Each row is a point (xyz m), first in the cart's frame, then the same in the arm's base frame.
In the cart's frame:
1: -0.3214 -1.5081 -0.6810
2: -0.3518 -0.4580 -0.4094
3: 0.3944 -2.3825 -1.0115
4: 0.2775 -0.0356 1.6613
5: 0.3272 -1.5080 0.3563
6: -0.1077 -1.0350 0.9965
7: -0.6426 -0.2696 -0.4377
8: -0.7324 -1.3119 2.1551
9: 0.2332 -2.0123 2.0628
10: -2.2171 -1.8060 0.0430
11: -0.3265 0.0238 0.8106
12: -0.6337 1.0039 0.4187
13: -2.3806 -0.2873 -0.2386
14: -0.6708 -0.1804 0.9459
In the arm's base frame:
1: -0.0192 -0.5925 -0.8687
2: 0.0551 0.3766 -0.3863
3: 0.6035 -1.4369 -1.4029
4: 0.7734 0.3026 1.6972
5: 0.6527 -0.8642 0.1169
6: 0.2801 -0.4995 0.8591
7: -0.2175 0.5910 -0.3624
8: -0.3380 -0.9572 1.9626
9: 0.5556 -1.7031 1.6860
10: -1.9154 -0.8711 -0.1383
11: 0.1561 0.5896 0.9043
12: -0.0684 1.6525 0.7359
13: -1.9440 0.6813 -0.0947
14: -0.2021 0.3919 1.0099

